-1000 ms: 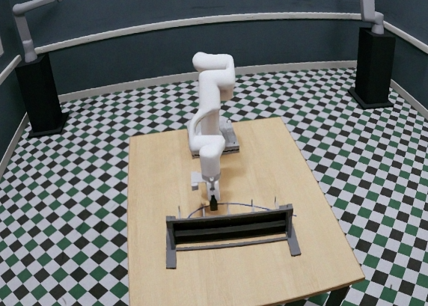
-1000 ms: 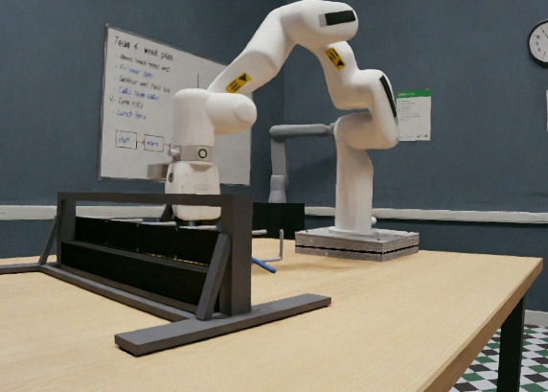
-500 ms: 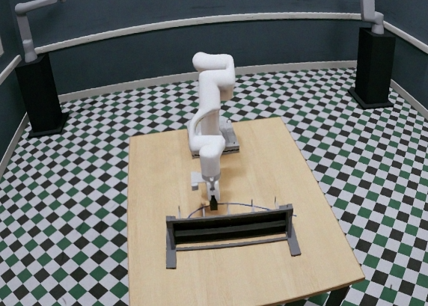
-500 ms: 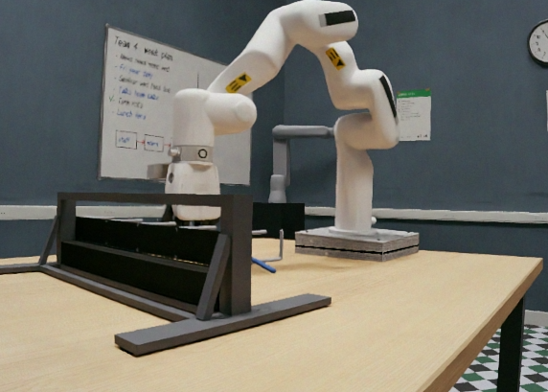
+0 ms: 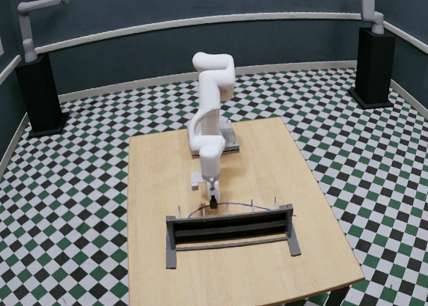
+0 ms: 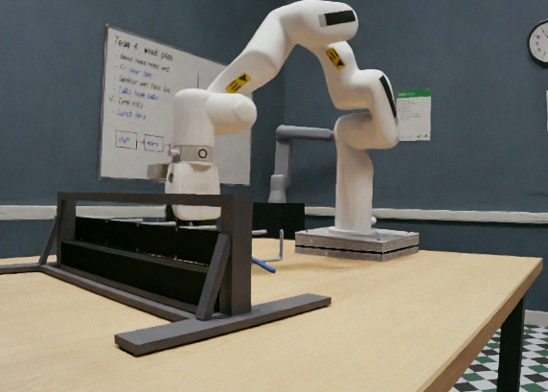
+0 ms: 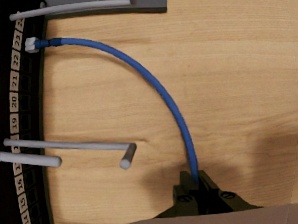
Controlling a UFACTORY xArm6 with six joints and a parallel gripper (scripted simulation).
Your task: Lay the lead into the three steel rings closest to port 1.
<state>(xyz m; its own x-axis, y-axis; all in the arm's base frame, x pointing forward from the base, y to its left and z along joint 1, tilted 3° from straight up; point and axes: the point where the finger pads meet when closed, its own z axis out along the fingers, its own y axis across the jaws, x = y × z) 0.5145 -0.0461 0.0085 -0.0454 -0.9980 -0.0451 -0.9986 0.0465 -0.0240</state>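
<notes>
The grey rack lies 170 mm ahead of my hand, 50 mm to the left of it and 20 mm above it.
</notes>
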